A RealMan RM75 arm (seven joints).
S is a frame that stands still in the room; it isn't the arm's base.
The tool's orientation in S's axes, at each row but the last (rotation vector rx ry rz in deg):
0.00, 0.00, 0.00
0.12, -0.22, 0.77
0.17, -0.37, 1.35
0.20, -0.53, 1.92
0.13, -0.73, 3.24
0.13, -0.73, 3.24
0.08, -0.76, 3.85
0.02, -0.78, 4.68
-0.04, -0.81, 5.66
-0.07, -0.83, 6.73
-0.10, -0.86, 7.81
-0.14, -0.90, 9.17
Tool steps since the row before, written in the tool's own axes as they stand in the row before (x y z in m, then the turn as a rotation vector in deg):
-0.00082, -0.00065, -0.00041, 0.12, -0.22, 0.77
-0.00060, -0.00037, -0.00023, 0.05, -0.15, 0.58
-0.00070, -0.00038, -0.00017, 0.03, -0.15, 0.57
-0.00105, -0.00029, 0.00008, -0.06, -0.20, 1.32
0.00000, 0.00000, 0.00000, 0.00, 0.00, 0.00
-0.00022, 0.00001, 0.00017, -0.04, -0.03, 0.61
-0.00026, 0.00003, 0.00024, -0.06, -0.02, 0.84
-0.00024, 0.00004, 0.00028, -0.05, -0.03, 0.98
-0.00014, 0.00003, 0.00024, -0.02, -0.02, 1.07
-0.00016, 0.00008, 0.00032, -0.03, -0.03, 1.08
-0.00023, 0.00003, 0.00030, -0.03, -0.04, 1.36
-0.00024, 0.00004, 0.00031, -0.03, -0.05, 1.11
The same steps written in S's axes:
-0.00082, -0.00065, -0.00041, 0.12, -0.22, 0.77
-0.00059, -0.00038, -0.00023, 0.05, -0.15, 0.58
-0.00069, -0.00040, -0.00018, 0.03, -0.15, 0.57
-0.00104, -0.00033, 0.00007, -0.07, -0.21, 1.32
0.00000, 0.00000, 0.00000, 0.00, 0.00, 0.00
-0.00022, 0.00000, 0.00017, -0.05, -0.03, 0.61
-0.00026, 0.00001, 0.00024, -0.07, -0.03, 0.84
-0.00025, 0.00002, 0.00028, -0.06, -0.03, 0.98
-0.00015, 0.00002, 0.00024, -0.03, -0.02, 1.07
-0.00017, 0.00006, 0.00032, -0.04, -0.03, 1.08
-0.00024, 0.00000, 0.00030, -0.04, -0.04, 1.36
-0.00025, 0.00000, 0.00031, -0.04, -0.05, 1.11

